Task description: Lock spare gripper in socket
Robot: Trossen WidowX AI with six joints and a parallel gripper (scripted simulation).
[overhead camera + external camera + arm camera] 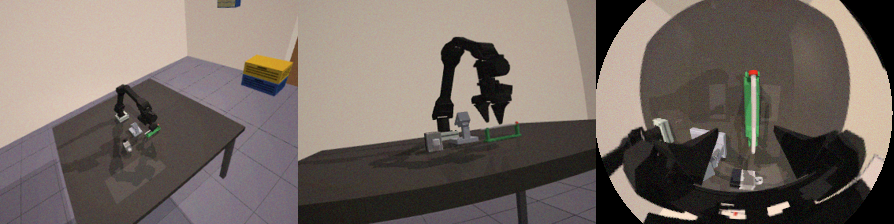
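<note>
My gripper tip is 30 mm above the green rack, 20 mm to the right of it and 10 mm short of it. The rest, counted from my gripper tip: grey mount: 100 mm behind, 80 mm to the right, 10 mm below; spare gripper: 220 mm to the right, 30 mm below.
</note>
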